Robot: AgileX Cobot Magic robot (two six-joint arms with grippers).
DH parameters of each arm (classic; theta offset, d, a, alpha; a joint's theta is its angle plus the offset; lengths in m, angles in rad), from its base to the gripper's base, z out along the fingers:
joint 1: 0 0.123 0 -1.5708
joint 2: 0.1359 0 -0.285 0
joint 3: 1.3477 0 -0.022 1.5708
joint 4: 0 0.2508 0 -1.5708
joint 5: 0 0 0.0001 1.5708
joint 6: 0 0.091 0 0
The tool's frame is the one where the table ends.
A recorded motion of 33 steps. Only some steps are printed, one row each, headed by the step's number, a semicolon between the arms.
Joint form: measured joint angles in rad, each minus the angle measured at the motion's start. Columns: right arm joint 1, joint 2, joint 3, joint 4, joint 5, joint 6; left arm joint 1, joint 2, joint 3, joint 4, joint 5, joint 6.
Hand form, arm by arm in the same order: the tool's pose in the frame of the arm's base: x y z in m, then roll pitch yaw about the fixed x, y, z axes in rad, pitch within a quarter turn. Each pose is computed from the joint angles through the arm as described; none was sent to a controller.
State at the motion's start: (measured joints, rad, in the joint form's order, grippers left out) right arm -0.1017 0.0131 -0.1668 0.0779 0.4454 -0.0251; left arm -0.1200 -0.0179 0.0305 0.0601 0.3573 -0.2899
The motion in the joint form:
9: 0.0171 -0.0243 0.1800 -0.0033 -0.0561 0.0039; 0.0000 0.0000 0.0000 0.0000 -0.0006 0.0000
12: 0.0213 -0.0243 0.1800 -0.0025 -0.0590 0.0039; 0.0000 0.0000 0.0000 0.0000 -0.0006 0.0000
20: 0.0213 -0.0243 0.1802 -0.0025 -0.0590 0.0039; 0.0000 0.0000 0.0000 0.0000 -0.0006 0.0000
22: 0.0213 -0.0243 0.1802 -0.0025 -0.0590 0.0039; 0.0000 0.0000 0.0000 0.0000 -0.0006 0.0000
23: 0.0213 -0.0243 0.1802 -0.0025 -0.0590 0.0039; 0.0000 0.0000 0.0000 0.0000 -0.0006 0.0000
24: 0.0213 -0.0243 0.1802 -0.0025 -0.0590 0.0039; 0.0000 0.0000 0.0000 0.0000 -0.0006 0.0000
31: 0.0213 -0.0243 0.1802 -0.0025 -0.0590 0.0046; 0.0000 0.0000 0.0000 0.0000 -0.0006 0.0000
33: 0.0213 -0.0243 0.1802 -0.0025 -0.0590 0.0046; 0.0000 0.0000 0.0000 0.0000 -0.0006 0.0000
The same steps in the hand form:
9: 0.0520 -0.0018 0.1745 2.9623 1.2627 2.8987; 0.0527 -0.0044 0.1718 -2.4791 1.2108 -2.5449
12: 0.0521 -0.0016 0.1747 2.9581 1.2654 2.8988; 0.0527 -0.0044 0.1718 -2.4791 1.2108 -2.5449
20: 0.0521 -0.0016 0.1746 2.9582 1.2652 2.8989; 0.0527 -0.0044 0.1718 -2.4791 1.2108 -2.5449
22: 0.0521 -0.0016 0.1746 2.9582 1.2652 2.8989; 0.0527 -0.0044 0.1718 -2.4791 1.2108 -2.5449
23: 0.0521 -0.0016 0.1746 2.9582 1.2652 2.8989; 0.0527 -0.0044 0.1718 -2.4791 1.2108 -2.5449
24: 0.0521 -0.0016 0.1746 2.9582 1.2652 2.8989; 0.0527 -0.0044 0.1718 -2.4791 1.2108 -2.5449
31: 0.0521 -0.0016 0.1746 2.9561 1.2651 2.8966; 0.0527 -0.0044 0.1718 -2.4791 1.2108 -2.5449
33: 0.0521 -0.0016 0.1746 2.9561 1.2651 2.8966; 0.0527 -0.0044 0.1718 -2.4791 1.2108 -2.5449

